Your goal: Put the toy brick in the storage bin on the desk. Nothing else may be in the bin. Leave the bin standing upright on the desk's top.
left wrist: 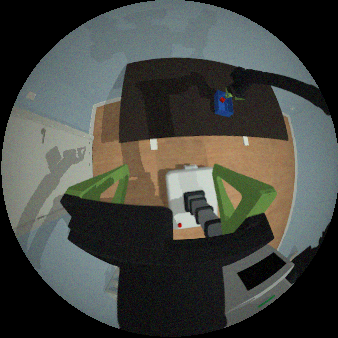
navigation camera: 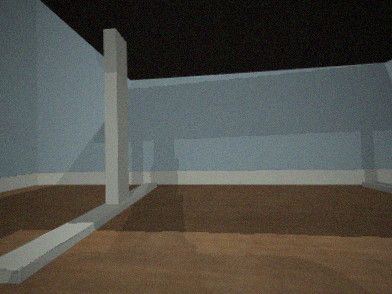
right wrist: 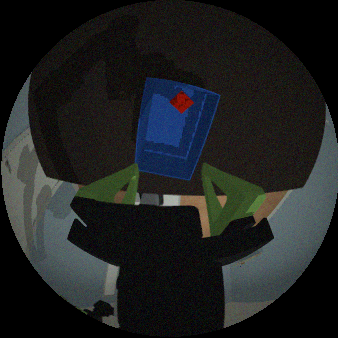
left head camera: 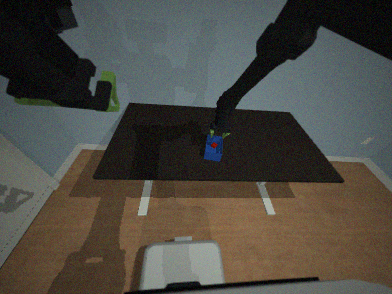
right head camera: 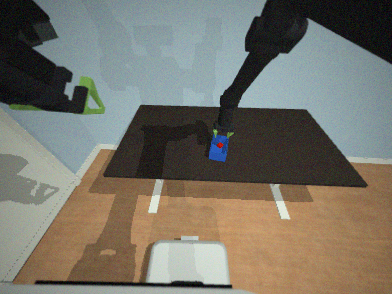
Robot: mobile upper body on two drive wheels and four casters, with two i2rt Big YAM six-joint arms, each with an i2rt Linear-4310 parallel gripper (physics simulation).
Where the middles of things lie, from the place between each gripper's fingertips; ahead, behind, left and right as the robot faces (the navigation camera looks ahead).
Scene:
Now: left hand 380 mm short of the blue storage bin (right wrist: 168, 142), 400 mm to the left of it and 540 mm above it.
The blue storage bin is 10 mm ahead of my right hand and 100 mm below it.

